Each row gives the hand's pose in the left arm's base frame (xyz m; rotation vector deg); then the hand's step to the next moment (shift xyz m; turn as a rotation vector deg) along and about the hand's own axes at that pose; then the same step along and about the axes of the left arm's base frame.
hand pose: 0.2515 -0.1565 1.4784 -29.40 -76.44 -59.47
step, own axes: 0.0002 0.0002 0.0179 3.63 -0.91 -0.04
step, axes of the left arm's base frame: -0.0095 0.0146 0.0041 -1.08 -1.62 3.20
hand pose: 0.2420 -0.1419 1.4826 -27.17 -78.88 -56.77
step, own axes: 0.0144 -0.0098 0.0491 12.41 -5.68 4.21
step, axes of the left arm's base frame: -0.0382 0.0290 0.0203 -8.31 -3.49 11.08
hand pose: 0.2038 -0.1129 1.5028 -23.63 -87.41 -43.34
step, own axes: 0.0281 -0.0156 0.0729 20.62 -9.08 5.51
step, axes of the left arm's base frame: -0.0673 0.0329 0.0270 -12.48 -6.54 18.43
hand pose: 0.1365 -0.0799 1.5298 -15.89 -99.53 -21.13
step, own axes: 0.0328 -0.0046 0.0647 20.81 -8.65 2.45
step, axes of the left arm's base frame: -0.0666 0.0206 0.0205 -9.59 -7.35 19.18
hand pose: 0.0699 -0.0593 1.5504 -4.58 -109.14 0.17
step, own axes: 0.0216 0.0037 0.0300 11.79 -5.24 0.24
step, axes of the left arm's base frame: -0.0352 0.0061 0.0103 -4.37 -4.54 11.26
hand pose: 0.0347 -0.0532 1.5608 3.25 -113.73 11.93
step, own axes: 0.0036 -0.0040 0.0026 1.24 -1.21 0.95
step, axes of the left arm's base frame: -0.0033 -0.0042 0.0027 -1.20 -1.29 0.90
